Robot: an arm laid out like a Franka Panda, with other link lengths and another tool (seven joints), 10 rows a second.
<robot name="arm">
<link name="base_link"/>
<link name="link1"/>
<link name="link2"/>
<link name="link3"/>
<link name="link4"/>
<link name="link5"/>
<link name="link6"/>
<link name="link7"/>
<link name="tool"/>
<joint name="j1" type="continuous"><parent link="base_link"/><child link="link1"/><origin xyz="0.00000 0.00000 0.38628"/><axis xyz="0 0 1"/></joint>
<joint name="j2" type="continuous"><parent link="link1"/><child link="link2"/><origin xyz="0.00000 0.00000 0.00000"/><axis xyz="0 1 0"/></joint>
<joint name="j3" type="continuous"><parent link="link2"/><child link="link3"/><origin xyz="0.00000 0.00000 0.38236"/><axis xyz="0 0 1"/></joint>
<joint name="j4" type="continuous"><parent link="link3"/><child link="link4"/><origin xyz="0.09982 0.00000 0.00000"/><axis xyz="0 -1 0"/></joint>
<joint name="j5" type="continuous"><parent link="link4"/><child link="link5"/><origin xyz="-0.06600 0.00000 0.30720"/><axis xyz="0 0 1"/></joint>
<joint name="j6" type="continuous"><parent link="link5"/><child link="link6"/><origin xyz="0.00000 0.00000 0.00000"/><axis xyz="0 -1 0"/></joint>
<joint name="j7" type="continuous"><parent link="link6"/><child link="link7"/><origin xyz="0.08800 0.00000 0.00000"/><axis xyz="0 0 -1"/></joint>
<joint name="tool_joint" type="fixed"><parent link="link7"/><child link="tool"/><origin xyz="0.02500 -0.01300 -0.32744" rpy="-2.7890 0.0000 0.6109"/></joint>
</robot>
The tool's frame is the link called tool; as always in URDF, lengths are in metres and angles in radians. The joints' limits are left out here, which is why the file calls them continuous.
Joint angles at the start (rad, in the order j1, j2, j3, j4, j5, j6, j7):
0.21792 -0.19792 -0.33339 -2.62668 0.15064 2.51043 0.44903
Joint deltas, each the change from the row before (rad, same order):
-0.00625 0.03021 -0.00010 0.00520 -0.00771 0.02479 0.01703
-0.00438 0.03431 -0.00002 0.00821 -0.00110 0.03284 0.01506
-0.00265 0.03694 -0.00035 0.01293 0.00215 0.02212 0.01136
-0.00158 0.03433 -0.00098 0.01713 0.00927 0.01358 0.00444
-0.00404 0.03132 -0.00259 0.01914 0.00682 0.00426 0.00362
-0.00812 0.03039 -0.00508 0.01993 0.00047 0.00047 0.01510
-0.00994 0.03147 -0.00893 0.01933 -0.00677 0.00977 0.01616
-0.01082 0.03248 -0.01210 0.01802 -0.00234 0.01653 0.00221
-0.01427 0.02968 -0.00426 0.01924 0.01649 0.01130 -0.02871
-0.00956 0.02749 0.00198 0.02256 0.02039 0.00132 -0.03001
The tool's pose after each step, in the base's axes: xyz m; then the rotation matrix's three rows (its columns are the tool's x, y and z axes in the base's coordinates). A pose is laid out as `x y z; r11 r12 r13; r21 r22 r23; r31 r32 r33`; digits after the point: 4 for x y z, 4 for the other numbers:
0.4056 -0.0493 0.2612; 0.9923 -0.0461 0.1152; -0.0943 -0.8835 0.4588; 0.0806 -0.4661 -0.8811
0.4150 -0.0559 0.2549; 0.9895 -0.0647 0.1296; -0.1161 -0.8891 0.4428; 0.0866 -0.4531 -0.8872
0.4231 -0.0612 0.2477; 0.9873 -0.0832 0.1352; -0.1340 -0.8930 0.4296; 0.0850 -0.4422 -0.8929
0.4312 -0.0651 0.2416; 0.9853 -0.0994 0.1391; -0.1497 -0.8944 0.4214; 0.0825 -0.4360 -0.8961
0.4376 -0.0702 0.2359; 0.9833 -0.1174 0.1392; -0.1655 -0.8951 0.4141; 0.0760 -0.4302 -0.8995
0.4423 -0.0786 0.2303; 0.9789 -0.1477 0.1413; -0.1932 -0.8943 0.4035; 0.0668 -0.4223 -0.9040
0.4486 -0.0913 0.2249; 0.9729 -0.1763 0.1494; -0.2216 -0.8954 0.3862; 0.0657 -0.4089 -0.9102
0.4557 -0.1063 0.2194; 0.9673 -0.1973 0.1595; -0.2438 -0.8972 0.3683; 0.0705 -0.3951 -0.9159
0.4632 -0.1175 0.2145; 0.9661 -0.1995 0.1640; -0.2471 -0.8989 0.3617; 0.0753 -0.3900 -0.9177
0.4709 -0.1226 0.2101; 0.9675 -0.1943 0.1618; -0.2413 -0.9006 0.3616; 0.0755 -0.3889 -0.9182

